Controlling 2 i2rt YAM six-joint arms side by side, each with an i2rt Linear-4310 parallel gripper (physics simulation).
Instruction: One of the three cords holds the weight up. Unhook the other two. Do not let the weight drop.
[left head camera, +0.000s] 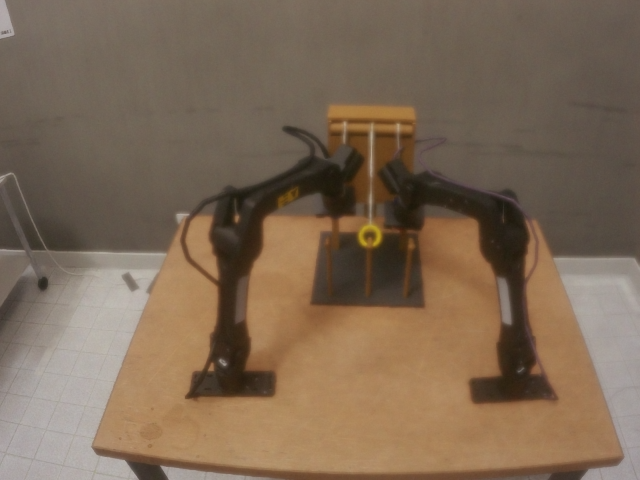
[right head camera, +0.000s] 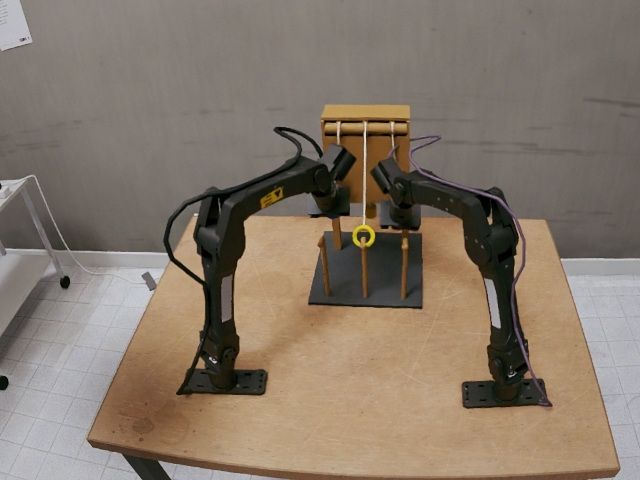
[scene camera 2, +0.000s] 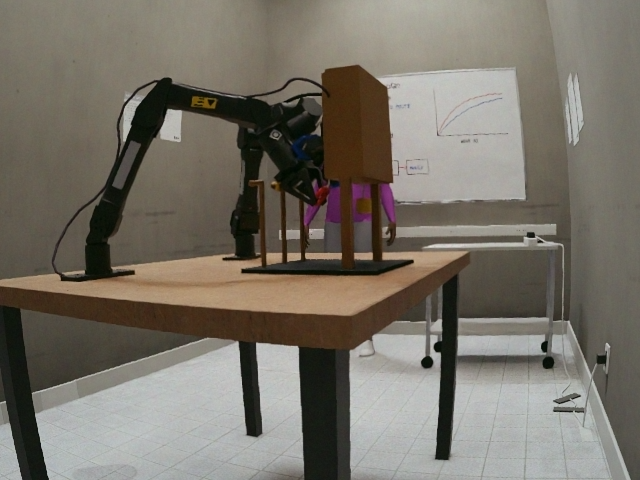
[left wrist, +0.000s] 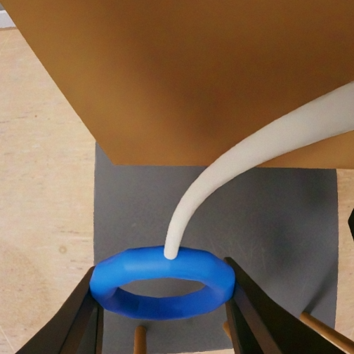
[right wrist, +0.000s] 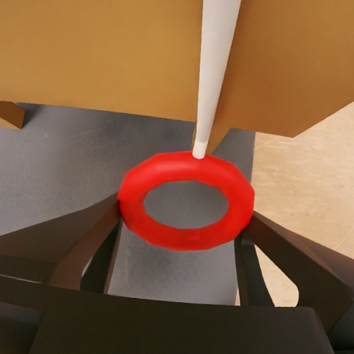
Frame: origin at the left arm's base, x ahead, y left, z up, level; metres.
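Seen in the pictures: left gripper, between the fingertips: (left head camera: 336, 212) (right head camera: 333, 212) (scene camera 2: 339, 185); right gripper, between the fingertips: (left head camera: 399, 225) (right head camera: 398, 225) (scene camera 2: 319, 204); left arm's base, origin of its link: (left head camera: 232, 385) (right head camera: 224, 382) (scene camera 2: 245, 258); right arm's base, origin of its link: (left head camera: 510, 389) (right head camera: 504, 394) (scene camera 2: 99, 277).
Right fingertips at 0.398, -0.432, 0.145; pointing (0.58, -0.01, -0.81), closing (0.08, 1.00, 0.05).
Offsets run from my right fingertips to a thing's middle, as dx, dy, dz. "spot": to the spot under its first point. Level surfaces: height alone.
The yellow ring @(-0.122, +0.094, +0.062) (left head camera: 370, 226) (right head camera: 363, 226) sits at the top of the middle post @(-0.124, +0.095, -0.040) (left head camera: 368, 273) (right head camera: 364, 273); its white cord @(spot: -0.030, +0.086, +0.192) (left head camera: 370, 170) (right head camera: 364, 170) runs straight up to the wooden roller. A yellowish weight @(+0.079, +0.073, -0.004) (right head camera: 371, 210) (scene camera 2: 364, 206) hangs below the box, above the base. My left gripper (left wrist: 161, 271) is shut on the blue ring (left wrist: 135, 260), whose cord (left wrist: 200, 190) curves slackly. My right gripper (right wrist: 181, 210) is shut on the red ring (right wrist: 185, 239) (scene camera 2: 322, 194), whose cord (right wrist: 212, 65) goes up past the box front. Both grippers are low in front of the box; their fingertips are hidden in the head views.
The wooden box (right head camera: 364, 111) (scene camera 2: 341, 118) stands on legs at the back of the black base (right head camera: 382, 279) (scene camera 2: 330, 268). The left post @(-0.113, +0.194, -0.040) (right head camera: 325, 273) and right post @(-0.135, -0.005, -0.040) (right head camera: 404, 273) bear no ring. A person (scene camera 2: 338, 206) stands beyond the table @(dz -0.145) (scene camera 2: 155, 294).
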